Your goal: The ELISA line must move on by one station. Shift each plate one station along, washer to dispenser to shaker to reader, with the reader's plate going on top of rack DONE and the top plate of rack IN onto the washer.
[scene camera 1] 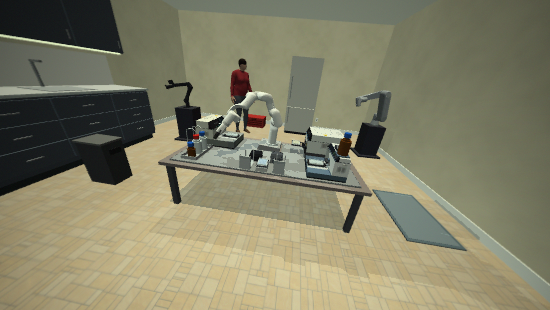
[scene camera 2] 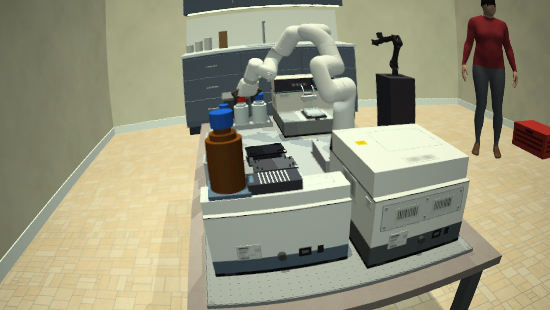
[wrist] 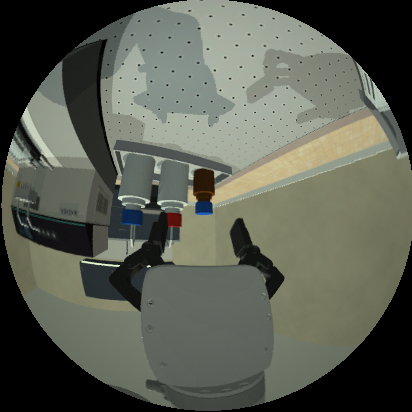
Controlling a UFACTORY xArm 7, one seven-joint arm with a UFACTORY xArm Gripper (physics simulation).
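Seen in the pictures: gripper, fingertip midpoint: [scene camera 1: 215, 137] [scene camera 2: 243, 102] [wrist: 200, 222]; arm's base, link origin: [scene camera 1: 271, 143].
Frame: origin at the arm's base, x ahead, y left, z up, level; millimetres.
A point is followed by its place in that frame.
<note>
My gripper [wrist: 200, 222] @(y -530, x 349, z 131 mm) is open and empty, in the air near the bottle tray. In scene camera 2 the arm's end is beside the bottles. A machine with a dark front [scene camera 2: 297, 100] @(y -629, x 28, z 87 mm) [wrist: 55, 195] @(y -630, x 54, z 93 mm) bears a plate [scene camera 1: 230, 135] @(y -483, x 23, z 50 mm) [scene camera 2: 314, 113] @(y -416, x -3, z 56 mm) on its deck. A blue-based machine [scene camera 1: 327, 172] @(y 532, x 561, z -1 mm) [scene camera 2: 275, 222] @(y 694, x 447, z 101 mm) carries a plate [scene camera 1: 316, 161] @(y 454, x 423, z 27 mm) on its deck, in scene camera 1. A lidded white machine [scene camera 1: 325, 135] @(y 552, x 179, z 215 mm) [scene camera 2: 400, 170] @(y 761, x 152, z 210 mm) stands behind it. A light plate [scene camera 1: 262, 162] @(y -40, x 537, z 14 mm) lies between two upright pale panels at the table's front middle. Labels of racks and stations are unreadable.
A tray [wrist: 172, 152] @(y -644, x 319, z -44 mm) holds two white bottles [wrist: 136, 175] @(y -671, x 241, z 18 mm) [wrist: 173, 182] @(y -678, x 335, z 22 mm) and a brown bottle [wrist: 204, 182] @(y -694, x 429, z 1 mm), close to the fingers. Another brown bottle [scene camera 1: 344, 145] @(y 602, x 578, z 266 mm) [scene camera 2: 225, 160] @(y 664, x 541, z 256 mm) stands on the blue-based machine. Dark objects [scene camera 2: 265, 150] @(y -112, x 319, z -6 mm) [scene camera 2: 274, 163] @(y 81, x 321, z 6 mm) lie mid-table. A person [scene camera 1: 240, 85] [scene camera 2: 488, 65] stands behind.
</note>
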